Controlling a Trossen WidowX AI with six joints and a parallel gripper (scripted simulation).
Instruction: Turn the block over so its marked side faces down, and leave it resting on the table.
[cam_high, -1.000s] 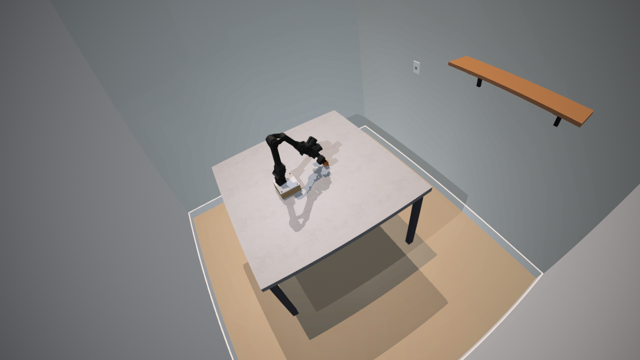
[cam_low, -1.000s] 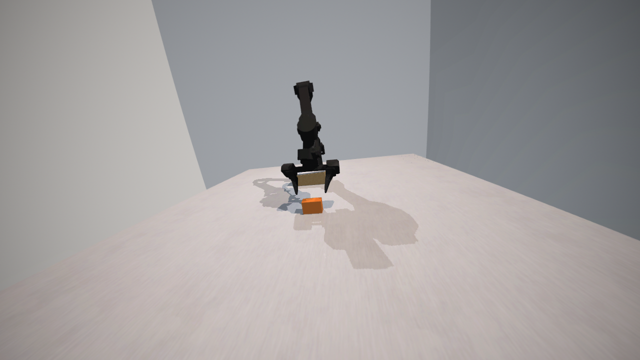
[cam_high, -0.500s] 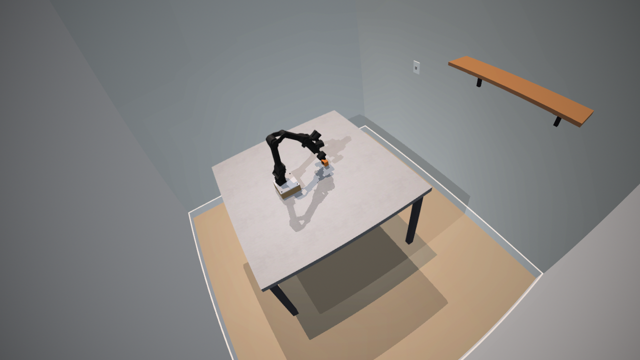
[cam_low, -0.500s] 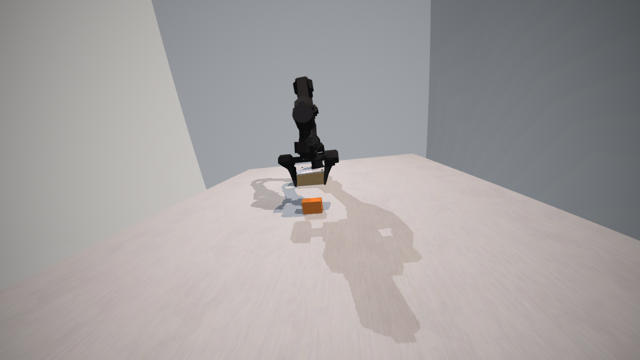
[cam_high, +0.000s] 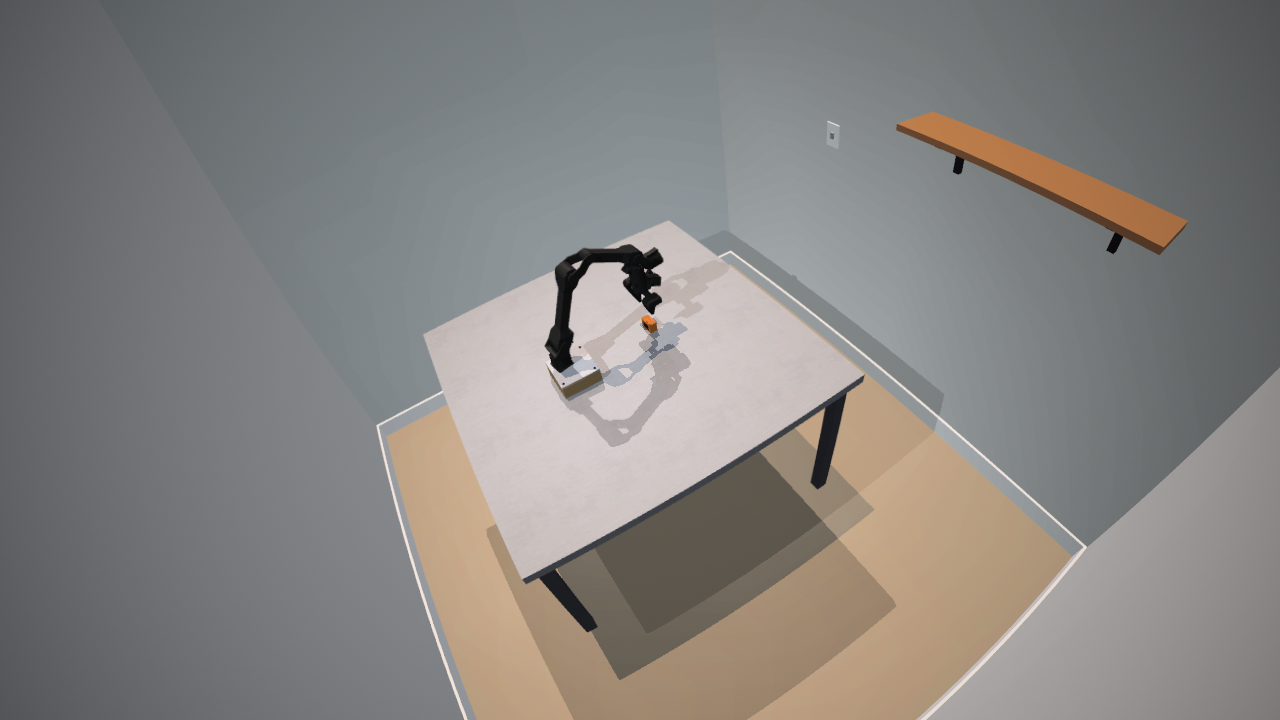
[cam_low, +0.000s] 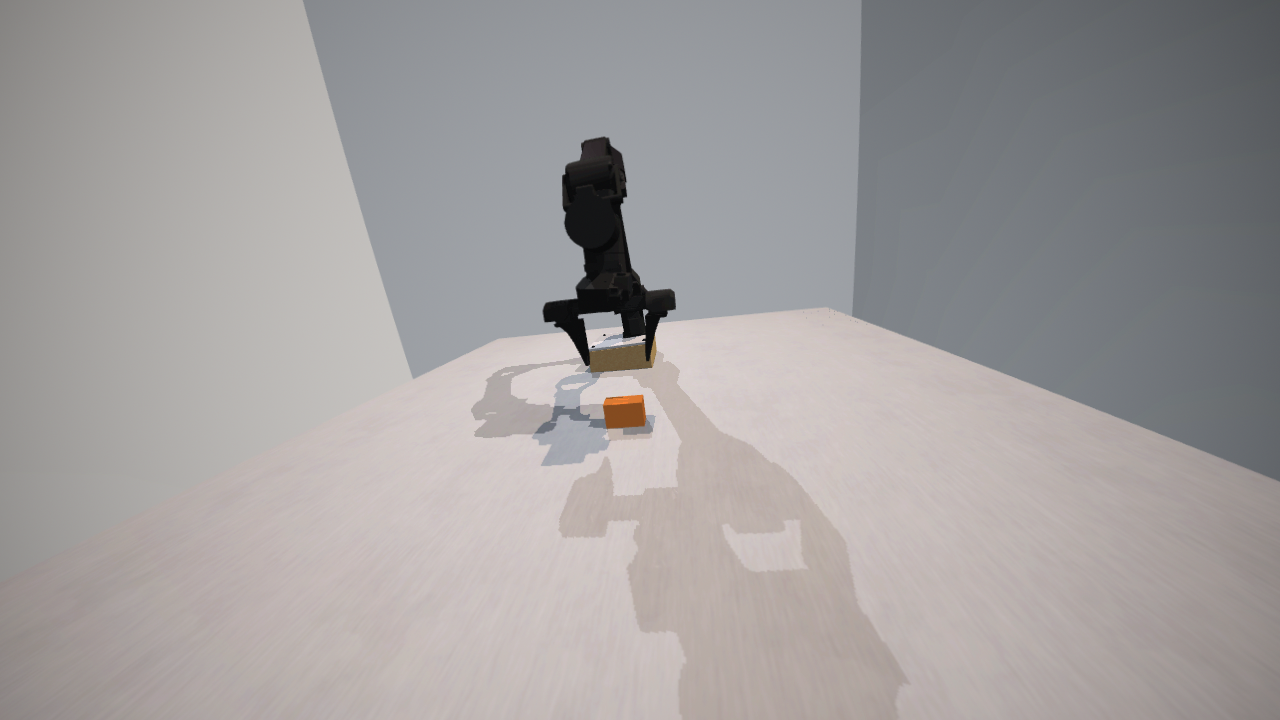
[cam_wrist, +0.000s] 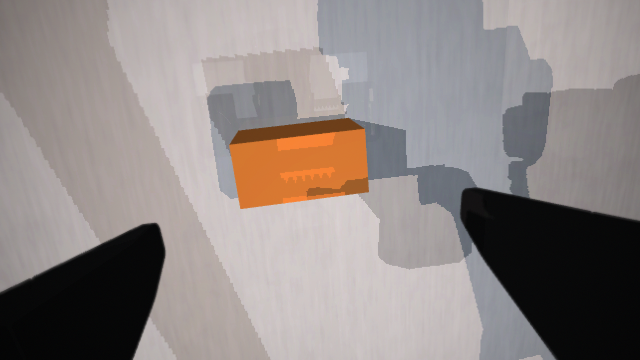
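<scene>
Right now my gripper tip is 80 mm above the orange block and 10 mm past it.
</scene>
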